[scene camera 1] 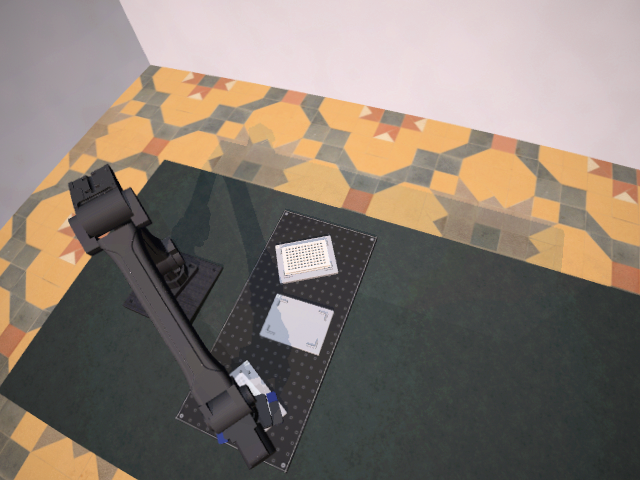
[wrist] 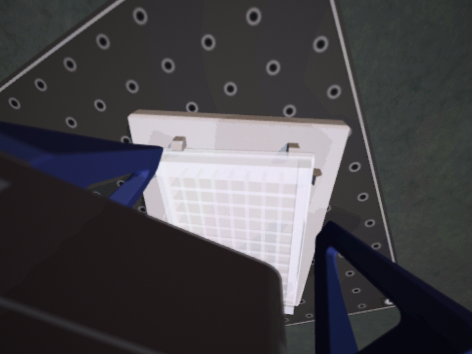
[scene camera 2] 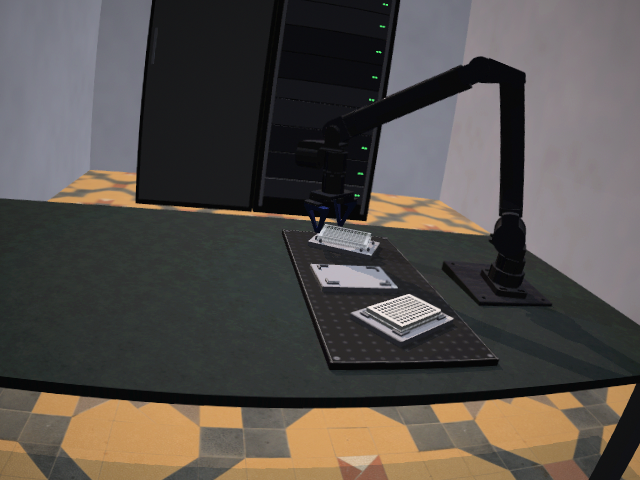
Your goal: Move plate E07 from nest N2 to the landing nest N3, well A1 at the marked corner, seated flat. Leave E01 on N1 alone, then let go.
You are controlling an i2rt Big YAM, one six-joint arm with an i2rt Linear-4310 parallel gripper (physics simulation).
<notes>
My gripper is open, with nothing in its grasp. Also in view: a clear gridded well plate.
My gripper shows as well in scene camera 1 and in the wrist view.
</notes>
